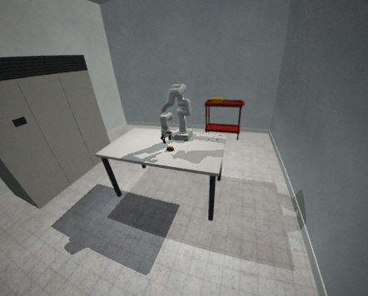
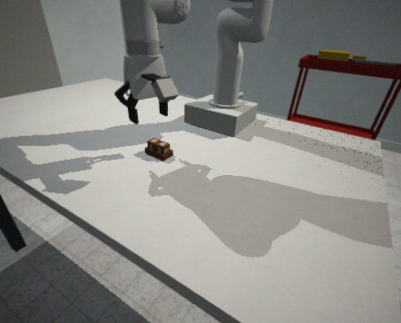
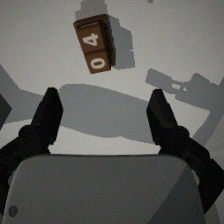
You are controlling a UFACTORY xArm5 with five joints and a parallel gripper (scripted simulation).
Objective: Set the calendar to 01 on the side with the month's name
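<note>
Now: the calendar tray 1 cm behind my hand, 1 cm to the left of it and 11 cm below it.
</note>
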